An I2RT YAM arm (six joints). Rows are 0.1 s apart.
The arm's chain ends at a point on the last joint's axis. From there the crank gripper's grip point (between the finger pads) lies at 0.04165 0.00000 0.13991 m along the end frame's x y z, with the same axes.
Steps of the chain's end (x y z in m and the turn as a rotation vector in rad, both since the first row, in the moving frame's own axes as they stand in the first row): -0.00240 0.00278 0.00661 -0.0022 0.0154 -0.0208; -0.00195 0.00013 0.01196 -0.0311 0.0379 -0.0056; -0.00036 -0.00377 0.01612 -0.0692 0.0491 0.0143; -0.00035 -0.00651 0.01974 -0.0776 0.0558 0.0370; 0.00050 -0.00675 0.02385 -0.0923 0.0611 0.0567
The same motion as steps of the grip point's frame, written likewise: -0.00026 0.00220 0.00595 -0.0022 0.0154 -0.0208; 0.00333 0.00421 0.01022 -0.0311 0.0379 -0.0056; 0.00638 0.00647 0.01355 -0.0692 0.0491 0.0143; 0.00715 0.00592 0.01672 -0.0776 0.0558 0.0370; 0.00852 0.00861 0.02035 -0.0923 0.0611 0.0567
